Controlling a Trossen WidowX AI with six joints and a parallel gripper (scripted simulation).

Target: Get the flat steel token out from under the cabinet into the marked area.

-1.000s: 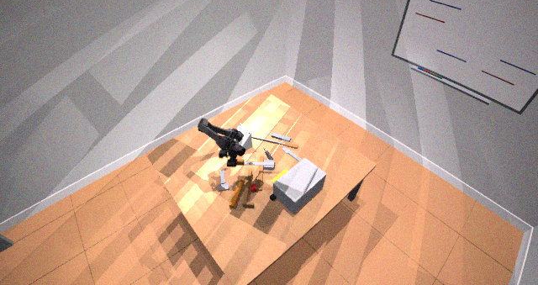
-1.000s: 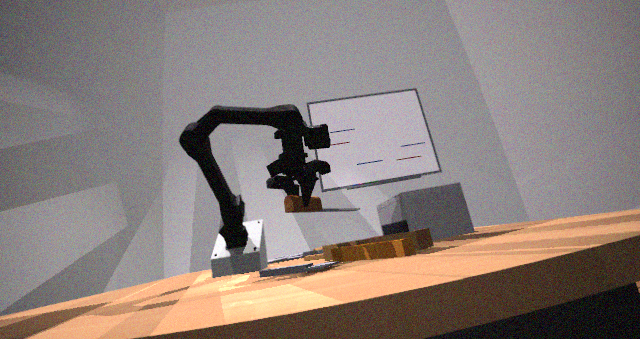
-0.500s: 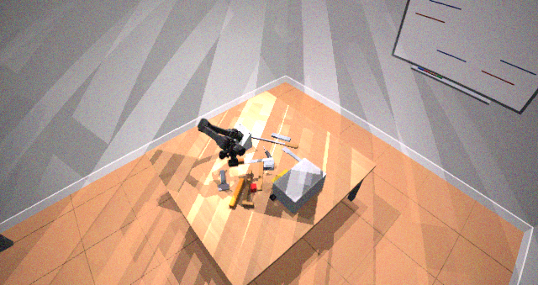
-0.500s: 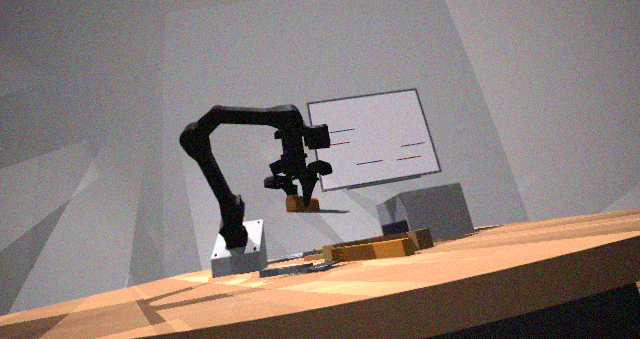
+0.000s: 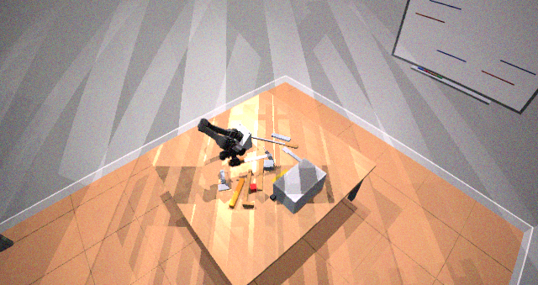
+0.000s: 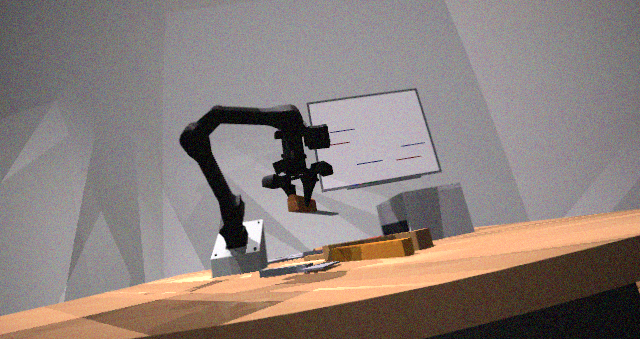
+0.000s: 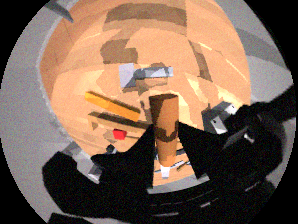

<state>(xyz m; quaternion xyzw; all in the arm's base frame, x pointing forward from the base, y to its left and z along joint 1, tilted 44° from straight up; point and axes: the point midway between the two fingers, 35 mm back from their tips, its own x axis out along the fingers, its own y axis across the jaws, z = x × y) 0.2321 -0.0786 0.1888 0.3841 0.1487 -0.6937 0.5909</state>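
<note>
Right now my gripper tip is 130 mm short of the orange bar, 130 mm above it and 80 mm to the left of it. The rest, counted from my gripper tip: thin wooden stick: 150 mm to the left, 140 mm below, 90 mm ahead; red block: 170 mm ahead, 120 mm below, 30 mm to the left; grey block: 230 mm to the left, 130 mm below, 80 mm ahead.
</note>
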